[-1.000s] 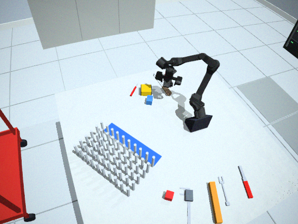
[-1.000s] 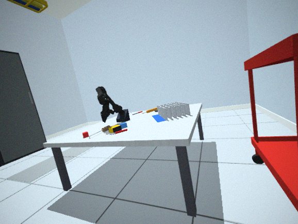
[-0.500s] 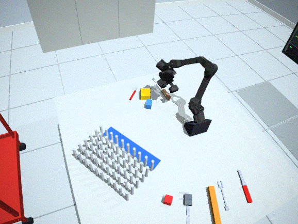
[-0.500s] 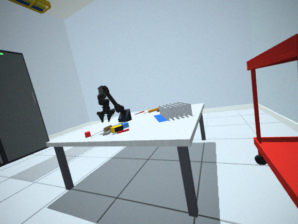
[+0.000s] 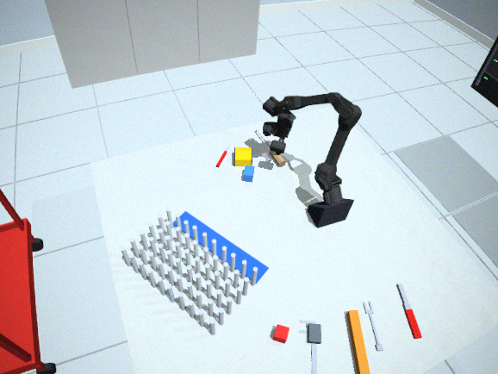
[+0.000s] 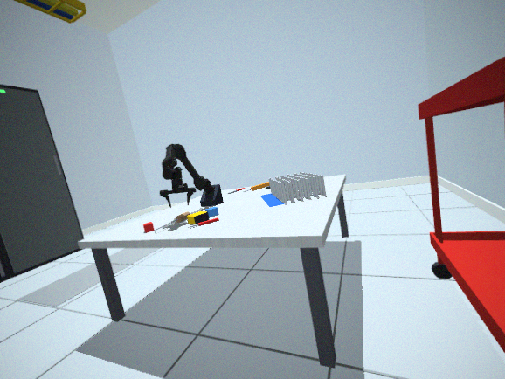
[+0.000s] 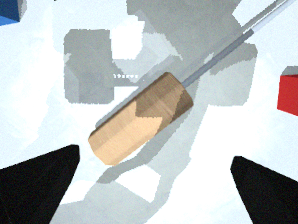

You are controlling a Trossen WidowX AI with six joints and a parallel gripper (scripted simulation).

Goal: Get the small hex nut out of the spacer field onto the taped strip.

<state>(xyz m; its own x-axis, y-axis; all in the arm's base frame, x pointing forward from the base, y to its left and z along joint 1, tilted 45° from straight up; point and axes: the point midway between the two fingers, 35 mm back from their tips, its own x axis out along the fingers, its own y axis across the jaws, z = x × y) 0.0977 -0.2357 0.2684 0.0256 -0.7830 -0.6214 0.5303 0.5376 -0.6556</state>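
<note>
The metal rod lies 30 mm ahead of my gripper tip, 100 mm to the right of it and 60 mm below it. From my gripper tip the other things lie so: fork tool 70 mm behind, 820 mm to the left, 70 mm below; blue taped strip 360 mm ahead, 380 mm to the left, 80 mm below; blue block 160 mm ahead, 80 mm to the left, 60 mm below.
</note>
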